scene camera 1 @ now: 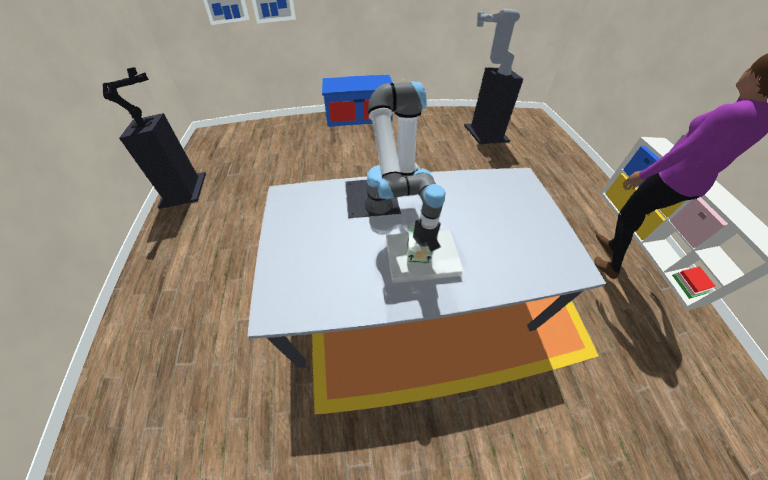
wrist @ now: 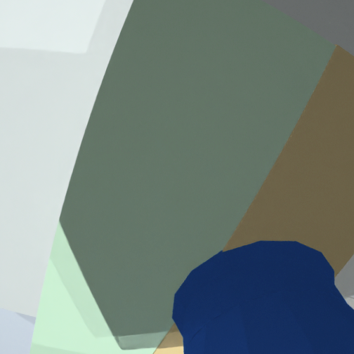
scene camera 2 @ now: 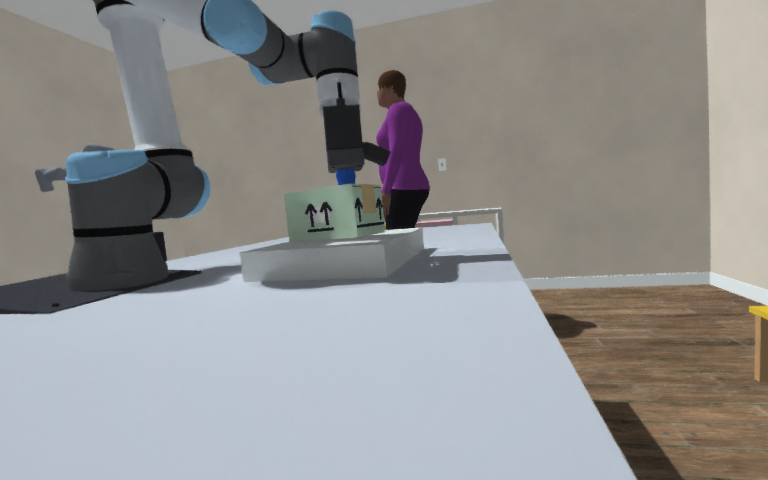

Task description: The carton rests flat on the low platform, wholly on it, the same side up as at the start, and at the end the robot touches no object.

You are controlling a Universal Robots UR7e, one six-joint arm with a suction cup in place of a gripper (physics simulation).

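Pixels of known places: arm's base at its link origin: point(scene camera 1: 378, 203) point(scene camera 2: 120, 280).
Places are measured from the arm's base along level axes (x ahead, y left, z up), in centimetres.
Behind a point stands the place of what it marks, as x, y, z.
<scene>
The carton point(scene camera 1: 419, 259) @[44.7, 8.2, 7.6] point(scene camera 2: 322, 217) @[37.0, 5.0, 8.2] point(wrist: 175, 150) is pale green with a tan tape strip and black arrows that point up. It stands upright and level over the low white platform point(scene camera 1: 448, 257) @[44.4, 22.8, 3.9] point(scene camera 2: 317, 266) @[38.4, -3.6, 1.1] point(wrist: 30, 150), inside its edges in scene camera 1. No gap shows under the carton in scene camera 2, but its far underside is hidden. My gripper's blue suction cup point(scene camera 2: 346, 177) point(wrist: 265, 295) is pressed on the carton's top, at the tape, and holds it. In scene camera 1 the dark gripper body hides the cup.
The platform stands on the grey table point(scene camera 1: 317, 266) @[33.0, -36.6, -1.0] point(scene camera 2: 283, 367) @[46.5, -34.4, -0.9], in front of the arm's base. A person point(scene camera 1: 702, 147) point(scene camera 2: 403, 147) in a purple top stands beyond the table's right side, near a white shelf unit. A blue cabinet point(scene camera 1: 356, 84) stands behind the table.
</scene>
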